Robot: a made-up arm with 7 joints. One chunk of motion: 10 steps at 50 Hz.
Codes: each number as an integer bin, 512 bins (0 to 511) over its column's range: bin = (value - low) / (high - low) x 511, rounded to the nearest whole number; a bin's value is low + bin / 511 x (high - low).
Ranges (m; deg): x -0.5..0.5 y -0.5..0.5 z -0.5..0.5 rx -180..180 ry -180..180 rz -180..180
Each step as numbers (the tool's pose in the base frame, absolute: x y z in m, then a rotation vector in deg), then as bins.
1 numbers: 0.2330 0.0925 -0.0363 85.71 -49.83 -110.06
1 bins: 375 303 237 377 185 99
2 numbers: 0.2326 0.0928 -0.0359 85.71 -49.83 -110.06
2 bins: 374 303 237 377 185 99
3 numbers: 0.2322 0.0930 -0.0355 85.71 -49.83 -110.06
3 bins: 374 303 237 377 185 99
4 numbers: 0.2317 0.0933 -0.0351 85.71 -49.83 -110.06
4 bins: 374 303 238 377 185 99
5 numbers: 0.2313 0.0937 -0.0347 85.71 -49.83 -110.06
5 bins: 374 303 238 377 185 99
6 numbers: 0.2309 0.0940 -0.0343 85.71 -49.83 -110.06
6 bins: 373 304 238 377 185 99
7 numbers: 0.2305 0.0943 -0.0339 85.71 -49.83 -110.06
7 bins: 373 304 238 377 185 99
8 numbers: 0.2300 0.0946 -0.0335 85.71 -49.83 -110.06
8 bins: 373 304 238 377 185 99
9 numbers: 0.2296 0.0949 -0.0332 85.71 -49.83 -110.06
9 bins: 373 304 239 377 185 99
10 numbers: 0.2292 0.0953 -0.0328 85.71 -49.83 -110.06
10 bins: 373 304 239 377 185 99
